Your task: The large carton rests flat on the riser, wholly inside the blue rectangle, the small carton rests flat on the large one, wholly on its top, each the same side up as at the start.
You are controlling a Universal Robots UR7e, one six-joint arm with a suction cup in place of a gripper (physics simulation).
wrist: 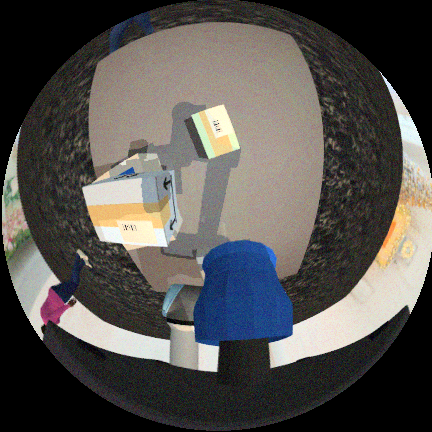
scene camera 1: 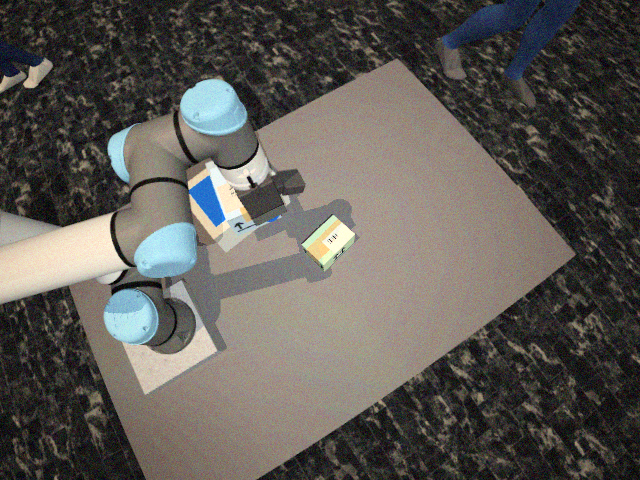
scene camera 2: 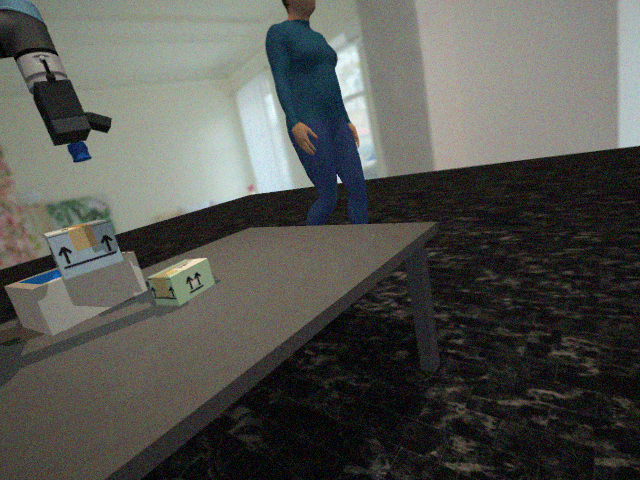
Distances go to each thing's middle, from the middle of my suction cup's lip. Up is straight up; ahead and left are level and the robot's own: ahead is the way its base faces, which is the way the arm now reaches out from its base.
Labels:
I see the large carton (scene camera 2: 78,249) 21 cm below my suction cup, 18 cm to the left of it and 5 cm behind it. Also, from my suction cup: white riser (scene camera 2: 46,303) 32 cm below, 24 cm to the left, 9 cm behind.

